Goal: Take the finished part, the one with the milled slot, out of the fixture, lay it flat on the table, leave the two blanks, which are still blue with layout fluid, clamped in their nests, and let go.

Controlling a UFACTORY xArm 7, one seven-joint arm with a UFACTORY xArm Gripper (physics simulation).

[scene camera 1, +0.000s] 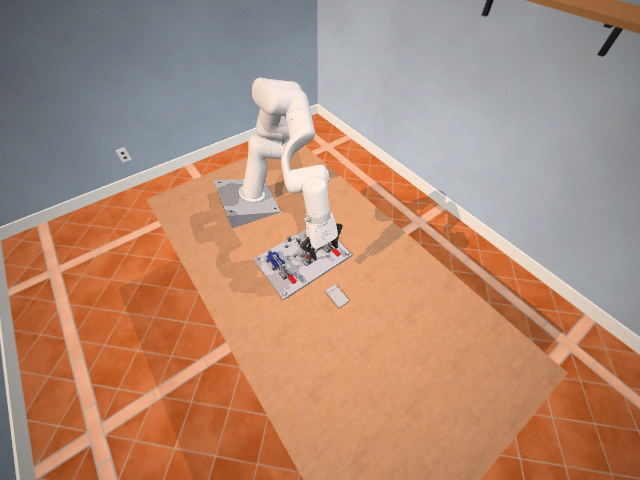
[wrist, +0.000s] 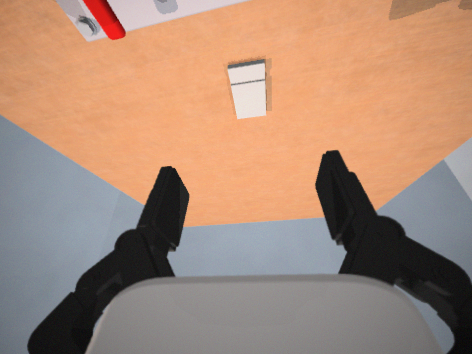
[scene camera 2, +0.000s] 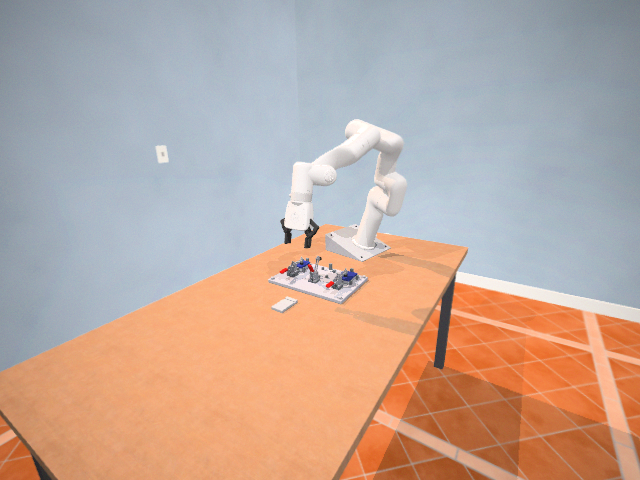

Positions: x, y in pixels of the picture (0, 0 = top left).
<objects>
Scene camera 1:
gripper: 324, 252
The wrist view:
gripper: 247, 174
finished part: 247, 79
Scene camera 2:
gripper: 297, 245
fixture plate: 300, 283
</objects>
